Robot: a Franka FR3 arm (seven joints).
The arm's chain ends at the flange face. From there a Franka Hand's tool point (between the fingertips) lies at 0.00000 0.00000 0.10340 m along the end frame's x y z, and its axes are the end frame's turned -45 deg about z.
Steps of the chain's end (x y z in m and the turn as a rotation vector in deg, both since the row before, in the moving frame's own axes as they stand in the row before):
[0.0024 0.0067 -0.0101 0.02 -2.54 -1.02]
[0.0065 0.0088 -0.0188 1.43 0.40 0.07]
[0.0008 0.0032 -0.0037 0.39 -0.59 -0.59]
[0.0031 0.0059 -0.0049 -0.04 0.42 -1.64]
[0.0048 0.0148 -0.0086 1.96 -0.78 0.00]
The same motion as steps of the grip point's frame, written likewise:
[-0.0063 0.0032 -0.0102 1.81 -1.78 -1.02]
[0.0007 0.0095 -0.0188 0.73 1.29 0.07]
[-0.0020 0.0016 -0.0037 0.69 -0.14 -0.59]
[-0.0015 0.0069 -0.0049 -0.33 0.27 -1.64]
[-0.0056 0.0104 -0.0087 1.94 0.83 0.00]

